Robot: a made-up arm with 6 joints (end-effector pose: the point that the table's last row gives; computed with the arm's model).
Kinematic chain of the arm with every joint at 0, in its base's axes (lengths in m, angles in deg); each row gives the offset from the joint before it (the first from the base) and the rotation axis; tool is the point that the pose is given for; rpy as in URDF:
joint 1: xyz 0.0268 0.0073 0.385 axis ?
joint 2: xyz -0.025 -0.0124 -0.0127 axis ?
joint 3: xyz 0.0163 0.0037 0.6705 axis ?
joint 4: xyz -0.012 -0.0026 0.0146 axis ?
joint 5: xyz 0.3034 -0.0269 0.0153 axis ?
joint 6: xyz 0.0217 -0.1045 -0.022 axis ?
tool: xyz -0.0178 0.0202 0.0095 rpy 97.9 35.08 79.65
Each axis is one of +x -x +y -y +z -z.
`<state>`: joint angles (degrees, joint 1 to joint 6).
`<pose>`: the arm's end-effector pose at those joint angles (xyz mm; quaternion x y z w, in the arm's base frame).
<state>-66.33 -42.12 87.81 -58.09 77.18 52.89</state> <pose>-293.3 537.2 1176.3 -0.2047 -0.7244 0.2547 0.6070</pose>
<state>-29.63 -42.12 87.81 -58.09 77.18 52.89</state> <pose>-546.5 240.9 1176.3 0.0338 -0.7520 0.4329 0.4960</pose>
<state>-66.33 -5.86 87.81 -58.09 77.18 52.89</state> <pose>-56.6 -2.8 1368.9 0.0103 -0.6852 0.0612 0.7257</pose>
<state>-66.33 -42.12 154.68 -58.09 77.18 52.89</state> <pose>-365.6 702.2 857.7 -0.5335 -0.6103 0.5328 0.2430</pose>
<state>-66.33 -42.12 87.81 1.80 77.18 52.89</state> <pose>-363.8 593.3 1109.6 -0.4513 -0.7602 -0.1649 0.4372</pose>
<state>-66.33 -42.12 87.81 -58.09 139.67 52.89</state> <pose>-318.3 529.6 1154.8 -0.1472 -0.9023 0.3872 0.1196</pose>
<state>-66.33 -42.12 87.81 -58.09 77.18 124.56</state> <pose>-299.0 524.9 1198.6 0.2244 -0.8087 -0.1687 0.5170</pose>
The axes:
joint 1: +z
joint 2: +y
joint 3: -y
joint 4: -x
joint 5: -y
joint 6: -x

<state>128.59 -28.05 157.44 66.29 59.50 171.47</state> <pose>476.6 -443.4 789.1 0.5865 0.4963 -0.6061 0.2060</pose>
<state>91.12 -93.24 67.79 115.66 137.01 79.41</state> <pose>-35.7 -1021.0 358.0 0.1713 -0.7603 -0.5901 0.2107</pose>
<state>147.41 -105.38 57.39 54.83 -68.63 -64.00</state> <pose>905.7 -463.0 174.2 -0.4208 -0.1998 -0.7004 0.5408</pose>
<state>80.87 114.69 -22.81 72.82 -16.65 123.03</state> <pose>176.7 449.3 -212.8 0.8490 0.3154 -0.2101 0.3681</pose>
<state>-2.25 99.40 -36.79 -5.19 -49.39 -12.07</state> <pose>455.6 -134.7 39.7 -0.3127 -0.5177 0.4885 0.6289</pose>
